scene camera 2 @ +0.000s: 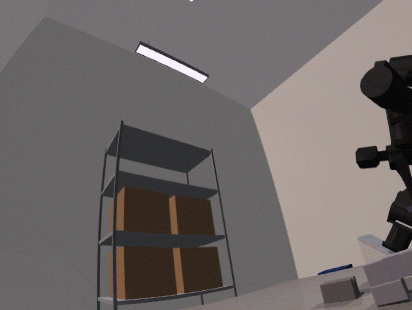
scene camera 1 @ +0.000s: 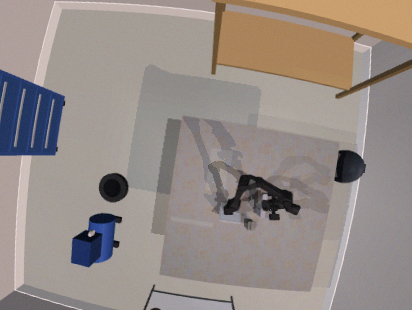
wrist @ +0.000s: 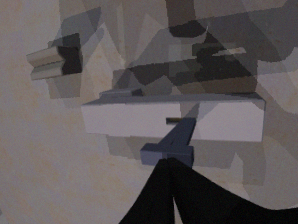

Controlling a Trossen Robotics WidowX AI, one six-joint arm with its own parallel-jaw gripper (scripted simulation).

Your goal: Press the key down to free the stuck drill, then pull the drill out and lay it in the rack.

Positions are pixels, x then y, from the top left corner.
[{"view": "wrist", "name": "my gripper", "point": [167,165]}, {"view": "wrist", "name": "blue-grey key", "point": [176,144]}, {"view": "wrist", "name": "rack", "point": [56,61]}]
